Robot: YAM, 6 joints.
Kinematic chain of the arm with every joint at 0, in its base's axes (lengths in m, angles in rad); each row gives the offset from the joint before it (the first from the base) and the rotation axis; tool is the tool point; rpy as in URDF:
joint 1: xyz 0 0 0.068 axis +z
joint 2: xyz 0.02 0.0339 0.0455 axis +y
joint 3: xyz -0.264 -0.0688 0 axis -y
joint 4: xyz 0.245 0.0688 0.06 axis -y
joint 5: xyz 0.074 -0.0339 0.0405 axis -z
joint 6: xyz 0.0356 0 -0.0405 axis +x
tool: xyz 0 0 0 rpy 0 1.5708 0
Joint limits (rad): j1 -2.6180..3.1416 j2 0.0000..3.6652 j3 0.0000..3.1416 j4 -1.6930..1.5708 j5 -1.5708..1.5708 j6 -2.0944..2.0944
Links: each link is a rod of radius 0.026 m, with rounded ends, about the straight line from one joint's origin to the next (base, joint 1, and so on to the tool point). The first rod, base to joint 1, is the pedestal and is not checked.
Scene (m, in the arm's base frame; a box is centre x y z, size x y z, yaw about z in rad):
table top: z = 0
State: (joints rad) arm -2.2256 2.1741 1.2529 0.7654 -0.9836 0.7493
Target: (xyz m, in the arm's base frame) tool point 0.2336 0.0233 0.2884
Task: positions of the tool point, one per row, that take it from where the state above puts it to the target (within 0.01 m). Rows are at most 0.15 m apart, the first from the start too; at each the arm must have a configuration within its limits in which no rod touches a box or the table.
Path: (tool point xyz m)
1: -0.1343 -0.4153 0.1877
2: -0.0142 -0.4109 0.2142
3: 0.0931 -0.3723 0.2369
4: 0.1781 -0.3069 0.2555
5: 0.2349 -0.2244 0.2699
6: 0.2615 -0.1355 0.2802
7: 0.2595 -0.0502 0.2864
8: 0.2336 0.0233 0.2884

